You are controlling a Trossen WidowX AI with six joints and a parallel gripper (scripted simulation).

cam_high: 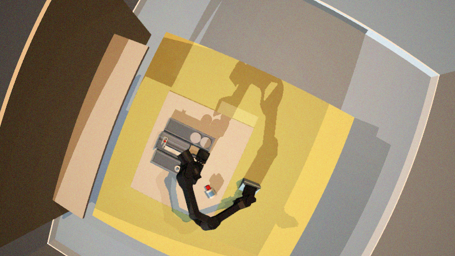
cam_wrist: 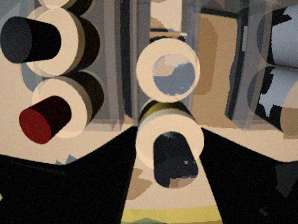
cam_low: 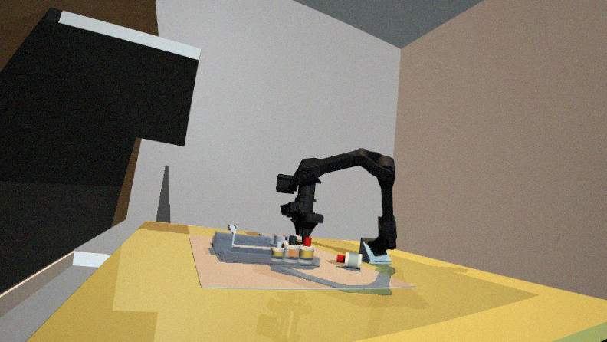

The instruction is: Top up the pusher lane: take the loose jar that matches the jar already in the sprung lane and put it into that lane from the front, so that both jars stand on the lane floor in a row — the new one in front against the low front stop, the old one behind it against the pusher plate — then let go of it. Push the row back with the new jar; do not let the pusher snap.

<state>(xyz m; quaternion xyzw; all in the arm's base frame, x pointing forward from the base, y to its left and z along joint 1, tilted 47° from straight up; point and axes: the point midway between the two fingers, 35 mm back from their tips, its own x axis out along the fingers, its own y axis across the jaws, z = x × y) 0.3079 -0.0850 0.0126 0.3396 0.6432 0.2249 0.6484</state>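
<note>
My gripper tip is 15 cm short of the grey lane rack, 4 cm to the left of it and 4 cm above it. The rest, counted from my gripper tip: shelf: 52 cm ahead, 5 cm to the right, 31 cm above; then red mark: 22 cm ahead, 7 cm to the right, 2 cm above.
</note>
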